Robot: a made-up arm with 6 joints.
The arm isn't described. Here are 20 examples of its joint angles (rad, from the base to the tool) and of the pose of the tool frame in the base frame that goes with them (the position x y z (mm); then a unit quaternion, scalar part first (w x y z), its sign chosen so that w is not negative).
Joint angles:
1: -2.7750 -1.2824 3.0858 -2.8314 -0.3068 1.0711
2: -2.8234 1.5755 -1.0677 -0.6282 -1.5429 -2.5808
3: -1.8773 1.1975 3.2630 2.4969 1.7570 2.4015
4: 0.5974 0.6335 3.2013 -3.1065 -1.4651 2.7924
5: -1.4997 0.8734 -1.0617 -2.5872 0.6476 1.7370
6: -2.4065 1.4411 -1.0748 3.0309 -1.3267 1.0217
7: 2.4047 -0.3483 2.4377 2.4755 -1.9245 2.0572
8: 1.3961 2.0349 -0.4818 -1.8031 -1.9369 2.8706
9: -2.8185 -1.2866 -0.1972 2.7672 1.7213 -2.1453
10: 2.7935 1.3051 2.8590 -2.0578 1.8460 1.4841
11: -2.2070 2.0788 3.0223 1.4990 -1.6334 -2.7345
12: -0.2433 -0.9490 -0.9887 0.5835 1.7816 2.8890
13: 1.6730 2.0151 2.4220 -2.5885 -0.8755 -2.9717
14: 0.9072 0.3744 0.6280 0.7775 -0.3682 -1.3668
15: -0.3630 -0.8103 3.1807 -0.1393 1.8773 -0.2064
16: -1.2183 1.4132 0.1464 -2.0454 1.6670 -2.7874
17: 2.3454 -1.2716 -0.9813 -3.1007 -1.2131 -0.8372
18: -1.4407 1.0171 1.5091 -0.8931 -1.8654 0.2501
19: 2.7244 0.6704 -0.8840 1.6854 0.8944 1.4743
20: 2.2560 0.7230 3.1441 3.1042 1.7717 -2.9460
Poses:
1: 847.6 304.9 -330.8 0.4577 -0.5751 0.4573 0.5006
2: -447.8 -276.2 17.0 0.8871 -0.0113 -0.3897 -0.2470
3: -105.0 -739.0 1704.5 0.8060 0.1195 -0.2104 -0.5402
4: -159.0 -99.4 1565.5 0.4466 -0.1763 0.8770 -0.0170
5: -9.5 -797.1 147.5 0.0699 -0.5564 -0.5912 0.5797
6: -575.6 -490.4 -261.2 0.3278 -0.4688 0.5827 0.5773
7: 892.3 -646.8 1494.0 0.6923 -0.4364 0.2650 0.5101
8: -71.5 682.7 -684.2 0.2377 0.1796 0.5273 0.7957
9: 424.6 62.8 1689.1 0.4374 0.1107 0.4429 -0.7748
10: -1012.5 555.7 1726.7 0.5217 0.4043 0.6088 0.4402
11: -1083.5 -1118.1 915.5 0.1880 0.2408 0.8342 0.4591
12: 299.4 41.2 1554.0 0.1813 0.6680 0.2384 0.6812
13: -293.2 2035.9 861.3 0.4890 0.2085 -0.6328 0.5631
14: 1082.7 1299.4 2024.2 0.9028 0.2869 0.1041 0.3029
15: -759.3 258.9 332.7 0.9438 0.1012 0.1829 -0.2560
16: 422.2 -1681.5 -127.0 0.0249 0.0635 0.9968 0.0407
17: -46.6 36.3 1579.1 0.6802 0.0019 -0.7328 0.0179
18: 398.0 -1845.9 1640.8 0.8439 0.3991 0.3384 -0.1189
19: -1117.1 318.8 315.6 0.5891 -0.1790 0.6622 -0.4270
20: -157.5 180.7 1925.2 0.4173 0.2446 -0.2287 0.8448
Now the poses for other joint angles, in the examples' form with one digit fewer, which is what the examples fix.
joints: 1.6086 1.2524 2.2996 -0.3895 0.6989 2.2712
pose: -6 1498 2030 0.785 -0.091 -0.595 -0.147
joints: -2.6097 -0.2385 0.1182 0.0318 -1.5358 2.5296
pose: -749 -433 1965 0.571 -0.036 0.815 -0.095
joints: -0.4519 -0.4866 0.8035 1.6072 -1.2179 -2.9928
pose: -291 -76 2553 0.262 0.505 -0.818 -0.087
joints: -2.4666 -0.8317 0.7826 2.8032 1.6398 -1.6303
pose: 552 354 2207 0.359 -0.326 0.609 -0.627
